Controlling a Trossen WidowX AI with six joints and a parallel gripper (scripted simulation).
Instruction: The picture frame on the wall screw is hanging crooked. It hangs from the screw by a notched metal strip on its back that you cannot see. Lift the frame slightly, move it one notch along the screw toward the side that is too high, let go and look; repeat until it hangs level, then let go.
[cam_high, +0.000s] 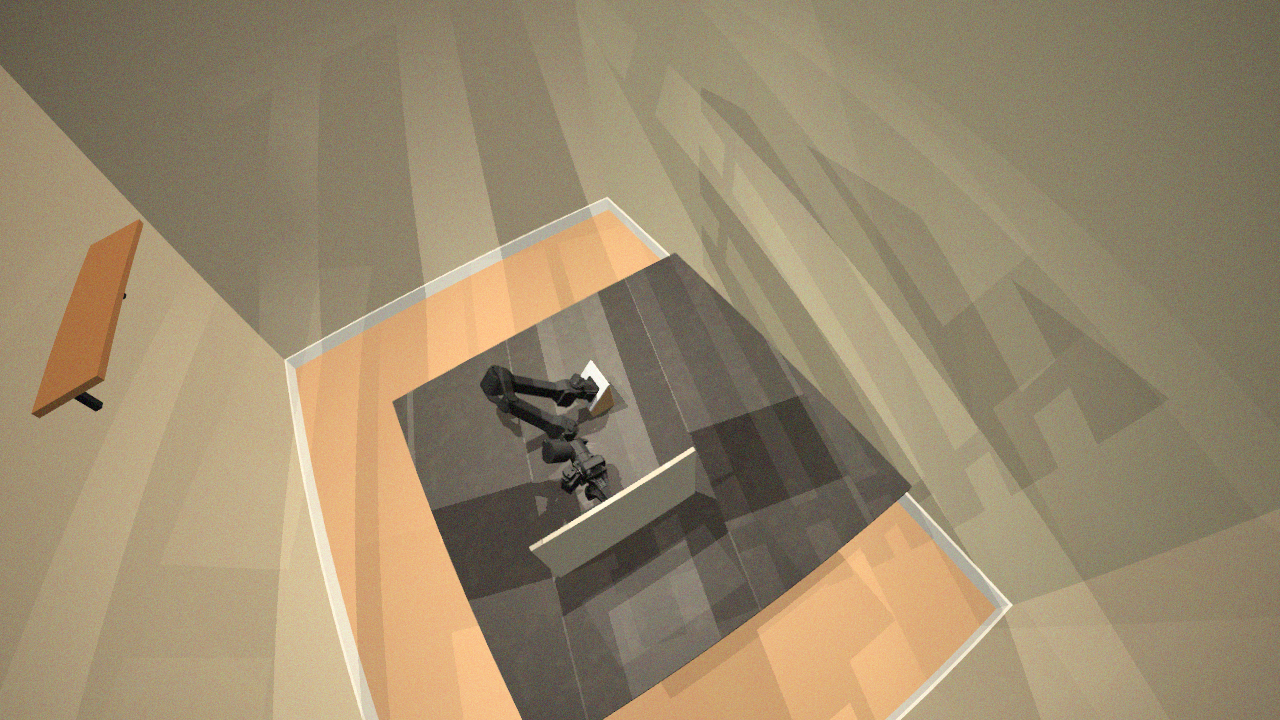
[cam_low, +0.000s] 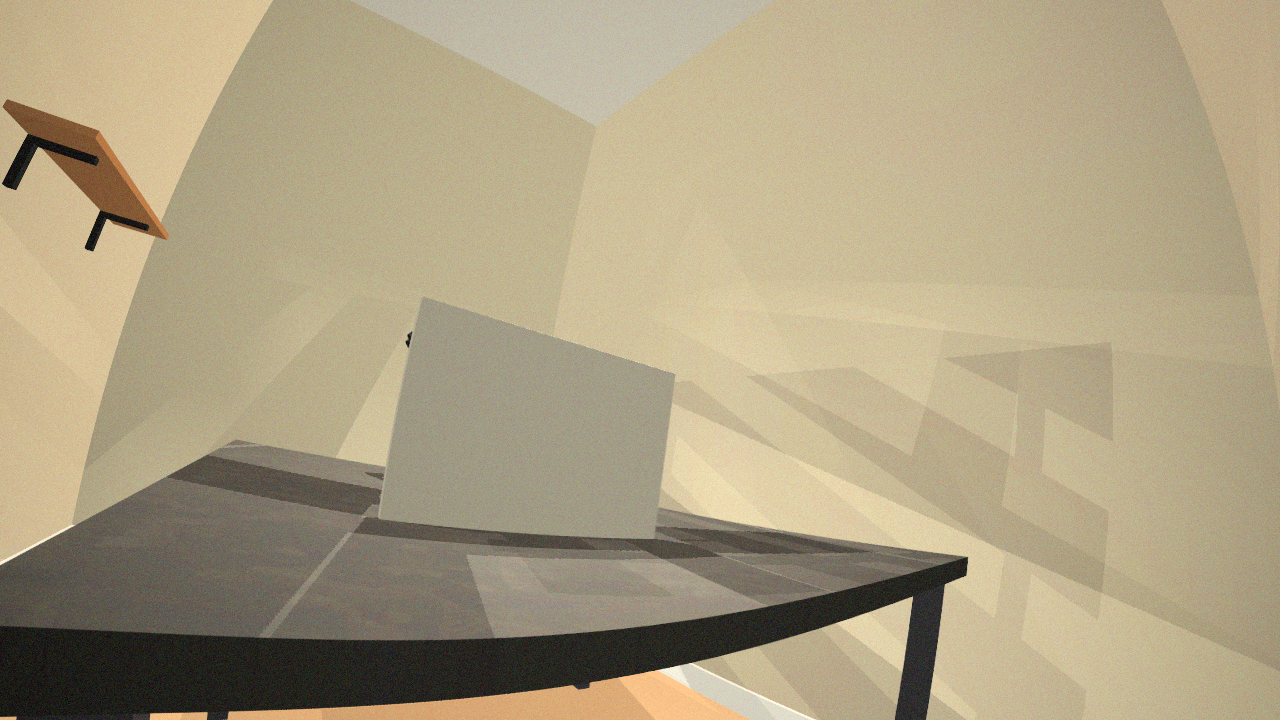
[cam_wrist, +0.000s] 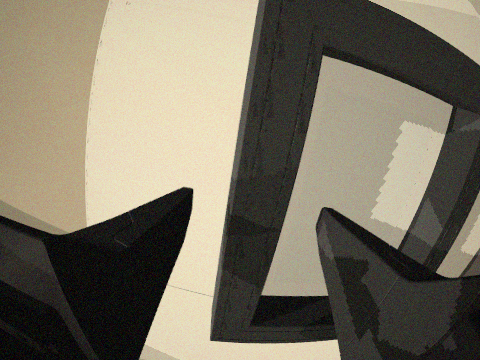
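My gripper tip is 50 mm above the picture frame, 10 mm to the left of it and 10 mm short of it. From my gripper tip the other things lie so: wall panel: 60 mm below, 20 mm ahead, 10 mm to the left.
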